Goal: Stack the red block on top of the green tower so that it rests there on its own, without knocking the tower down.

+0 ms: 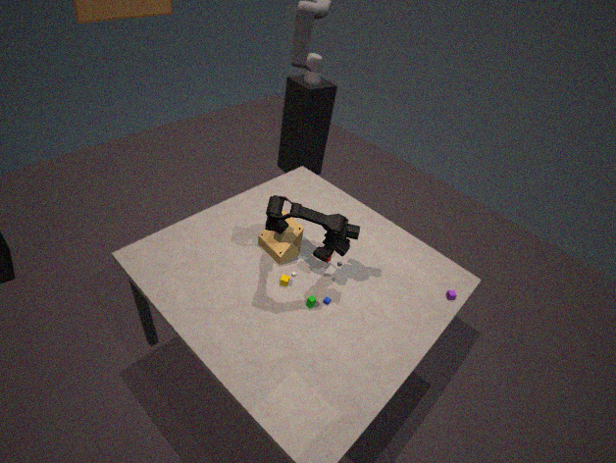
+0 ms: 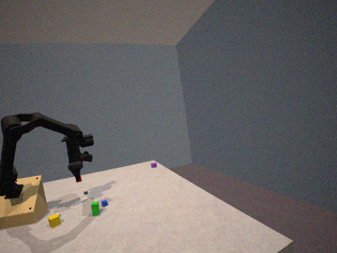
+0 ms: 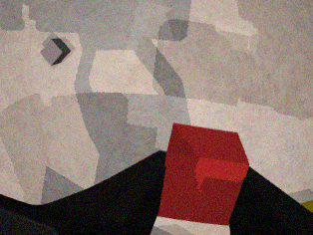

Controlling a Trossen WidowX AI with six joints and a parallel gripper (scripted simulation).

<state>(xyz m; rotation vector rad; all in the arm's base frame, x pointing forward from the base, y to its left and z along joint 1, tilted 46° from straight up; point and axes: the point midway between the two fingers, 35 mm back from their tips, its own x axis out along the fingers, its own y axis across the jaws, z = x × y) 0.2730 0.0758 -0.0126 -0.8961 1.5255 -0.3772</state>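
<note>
My gripper tip is now 15 cm to the left of the green block, 10 cm short of it and 9 cm above it. From my gripper tip the other things lie so: blue cube (12 cm ahead, 11 cm below, 8 cm to the right); yellow cube (17 cm to the right, 11 cm below, 6 cm behind); red block (right at my gripper tip).
</note>
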